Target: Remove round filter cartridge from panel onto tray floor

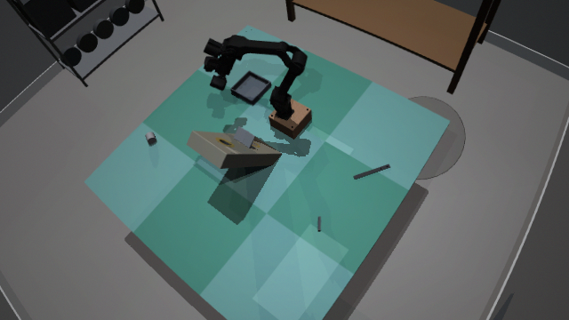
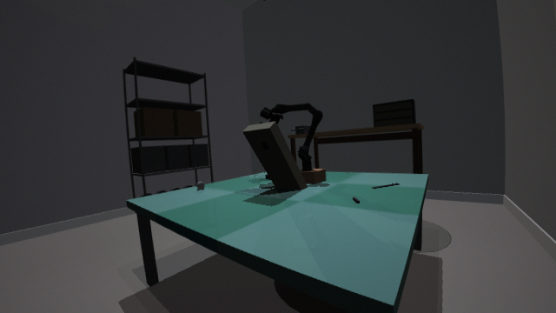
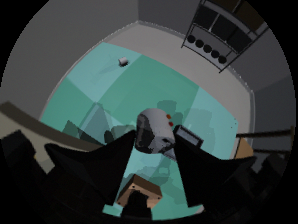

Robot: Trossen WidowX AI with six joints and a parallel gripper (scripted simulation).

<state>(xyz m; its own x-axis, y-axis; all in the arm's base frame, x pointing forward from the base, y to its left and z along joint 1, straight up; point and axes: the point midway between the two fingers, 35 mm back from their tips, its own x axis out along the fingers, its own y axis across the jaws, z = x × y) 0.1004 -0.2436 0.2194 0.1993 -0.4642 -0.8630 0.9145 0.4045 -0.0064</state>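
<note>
Now: the dark square tray 19 cm behind my gripper tip, 2 cm to the right of it and 25 cm below it. Also, from my gripper tip: grey round filter cartridge: right at my gripper tip; short rod: 24 cm ahead, 66 cm to the left, 26 cm below.
</note>
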